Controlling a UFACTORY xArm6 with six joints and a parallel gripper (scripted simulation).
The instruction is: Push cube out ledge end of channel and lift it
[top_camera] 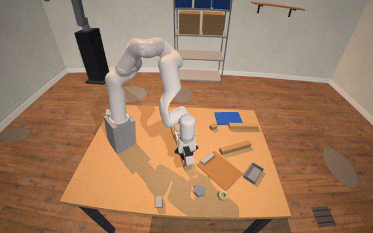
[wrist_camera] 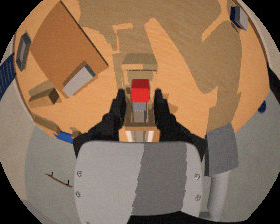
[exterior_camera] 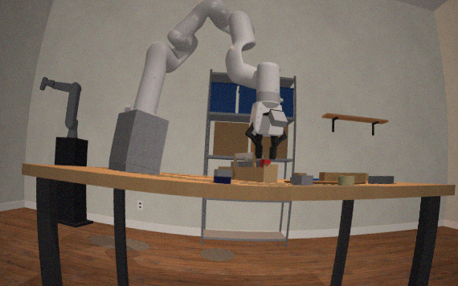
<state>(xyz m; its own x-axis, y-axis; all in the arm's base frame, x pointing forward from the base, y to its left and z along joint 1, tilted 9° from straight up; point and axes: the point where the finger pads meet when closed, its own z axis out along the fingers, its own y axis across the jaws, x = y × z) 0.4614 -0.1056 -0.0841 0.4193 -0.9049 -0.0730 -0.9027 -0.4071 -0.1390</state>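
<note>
Right now the small red cube is 30 mm below my hand. Round my hand: brown block 150 mm ahead, 350 mm to the left, 70 mm below; then grey hexagonal block 100 mm ahead, 170 mm to the right, 80 mm below; then wooden channel 60 mm behind, 120 mm to the left, 30 mm below.
</note>
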